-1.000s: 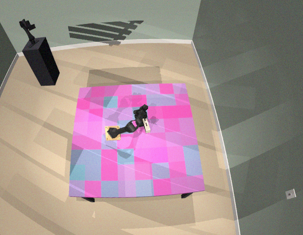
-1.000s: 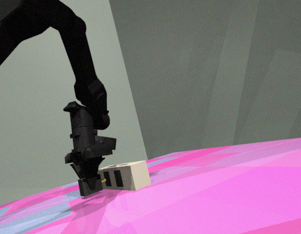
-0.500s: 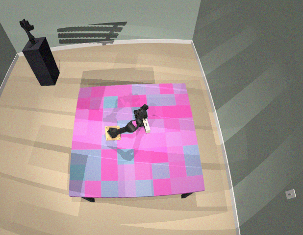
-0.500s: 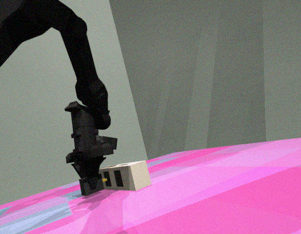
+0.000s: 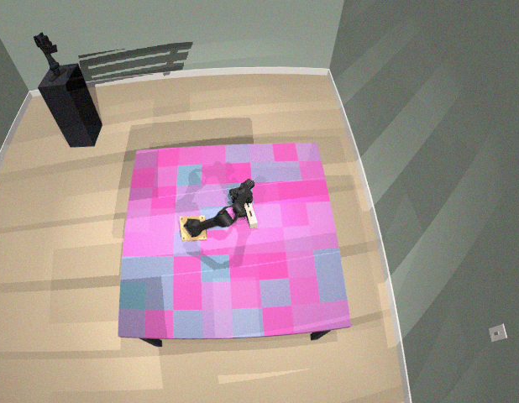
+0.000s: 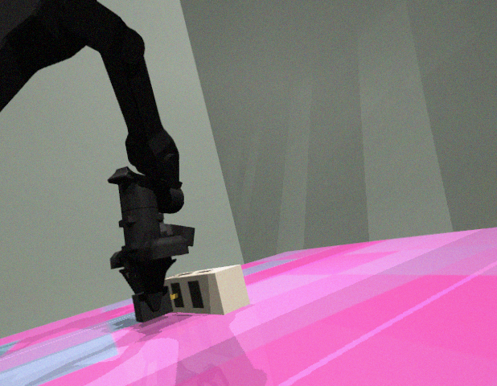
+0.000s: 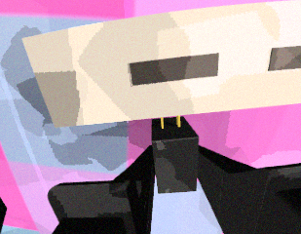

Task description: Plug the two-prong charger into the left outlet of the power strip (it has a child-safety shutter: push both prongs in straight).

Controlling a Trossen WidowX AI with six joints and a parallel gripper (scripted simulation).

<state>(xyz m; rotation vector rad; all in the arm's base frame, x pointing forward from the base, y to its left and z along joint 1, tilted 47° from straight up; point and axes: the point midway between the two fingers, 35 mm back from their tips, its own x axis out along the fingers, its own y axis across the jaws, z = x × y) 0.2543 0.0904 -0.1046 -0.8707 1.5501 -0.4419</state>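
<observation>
Right now the two-prong charger is 20 mm ahead of my gripper tip and 10 mm above it.
</observation>
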